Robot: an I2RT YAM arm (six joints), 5 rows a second.
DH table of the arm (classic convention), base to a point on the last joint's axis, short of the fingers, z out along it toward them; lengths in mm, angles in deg. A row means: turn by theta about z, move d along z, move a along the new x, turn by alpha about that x. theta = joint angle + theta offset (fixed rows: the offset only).
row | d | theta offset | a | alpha
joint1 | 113.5 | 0 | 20 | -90
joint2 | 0 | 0 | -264 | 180
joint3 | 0 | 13.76 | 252.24 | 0
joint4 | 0 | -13.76 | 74 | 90
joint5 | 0 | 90 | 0 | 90
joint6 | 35.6 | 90 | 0 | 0
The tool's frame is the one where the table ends.
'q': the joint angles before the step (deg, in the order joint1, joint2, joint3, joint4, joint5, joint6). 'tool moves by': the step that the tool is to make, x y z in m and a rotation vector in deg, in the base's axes. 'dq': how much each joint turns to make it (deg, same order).
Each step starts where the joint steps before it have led.
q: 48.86 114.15 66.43 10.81 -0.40 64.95
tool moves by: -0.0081 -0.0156 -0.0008 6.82 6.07 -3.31
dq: -0.88 -2.99 -5.30 3.71 -3.40 8.76
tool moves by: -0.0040 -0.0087 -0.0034 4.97 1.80 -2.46
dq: -0.50 -1.09 -3.87 5.62 -1.00 4.98
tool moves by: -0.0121 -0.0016 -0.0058 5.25 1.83 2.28
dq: 0.81 -0.45 -3.95 6.57 -3.78 3.44
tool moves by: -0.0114 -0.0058 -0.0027 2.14 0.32 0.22
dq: 0.67 -1.39 -3.77 4.03 -0.40 1.69
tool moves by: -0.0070 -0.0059 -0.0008 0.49 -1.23 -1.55
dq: 0.41 -1.27 -2.75 2.71 2.02 0.36
